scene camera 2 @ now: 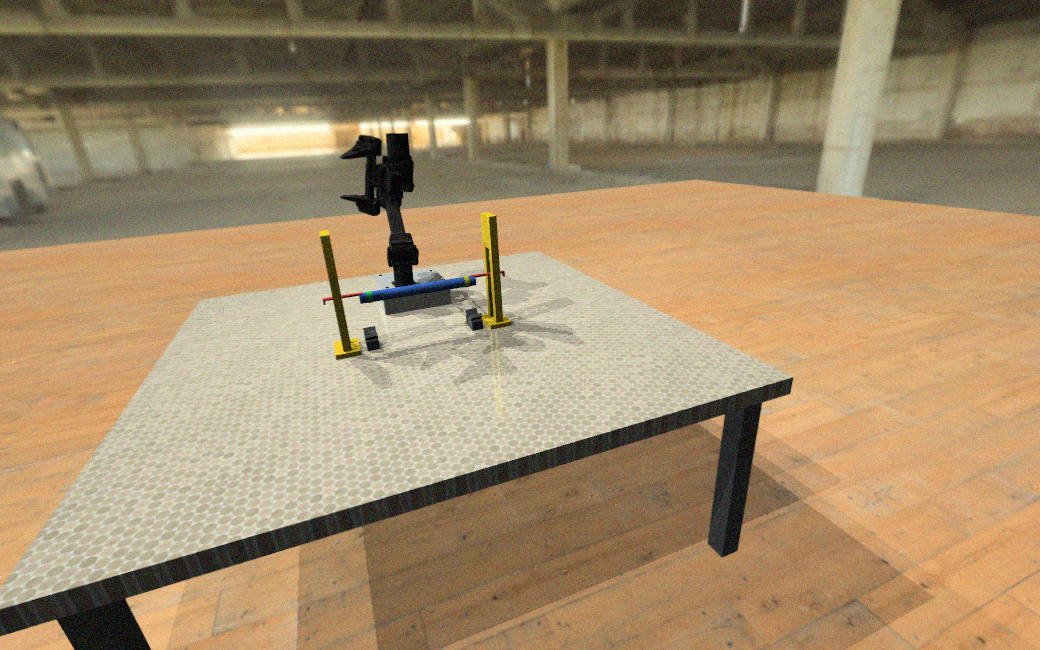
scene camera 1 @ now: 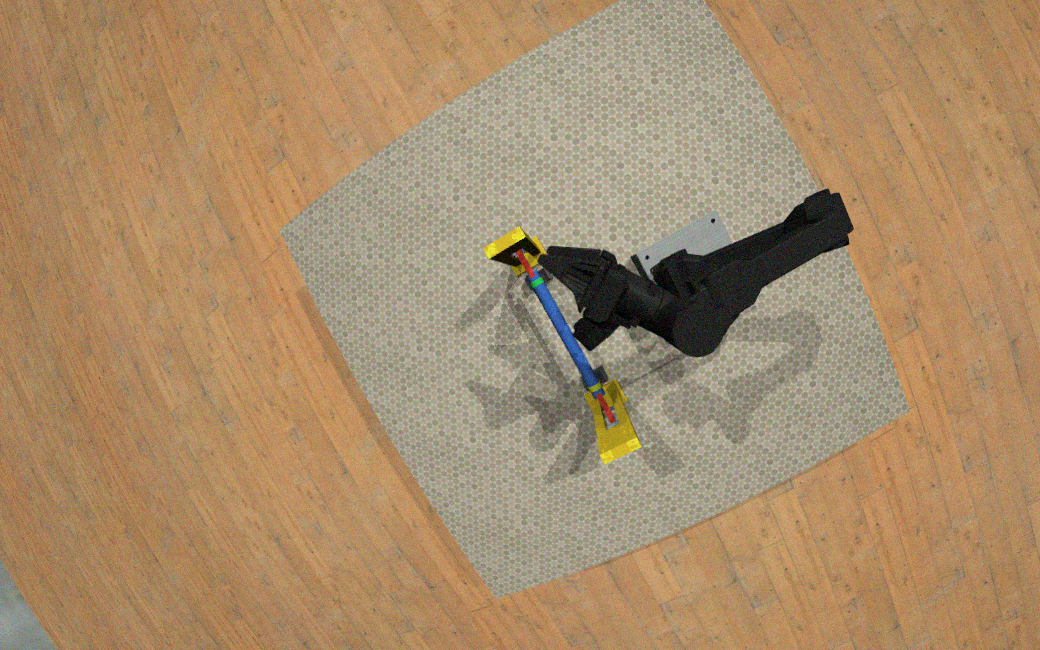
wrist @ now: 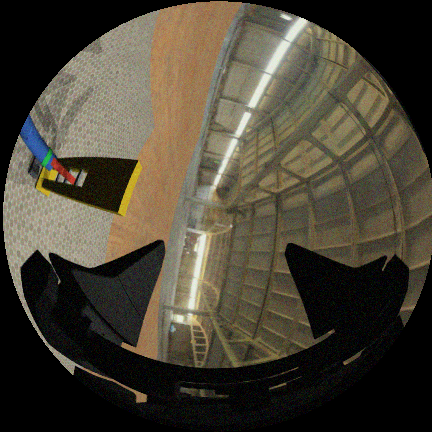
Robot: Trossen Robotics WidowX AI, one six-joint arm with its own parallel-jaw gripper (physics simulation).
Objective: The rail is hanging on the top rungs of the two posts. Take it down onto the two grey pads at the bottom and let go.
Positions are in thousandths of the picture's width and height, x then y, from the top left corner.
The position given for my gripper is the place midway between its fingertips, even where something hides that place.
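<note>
There is a yellow post (scene camera 2: 334,535), and there is a yellow post (scene camera 1: 596,675) as well. As for my gripper (scene camera 1: 523,388), it is open and holds nothing. Scene camera 2 also shows my gripper (scene camera 2: 328,275), and the wrist view has my gripper (wrist: 527,578) too.
</note>
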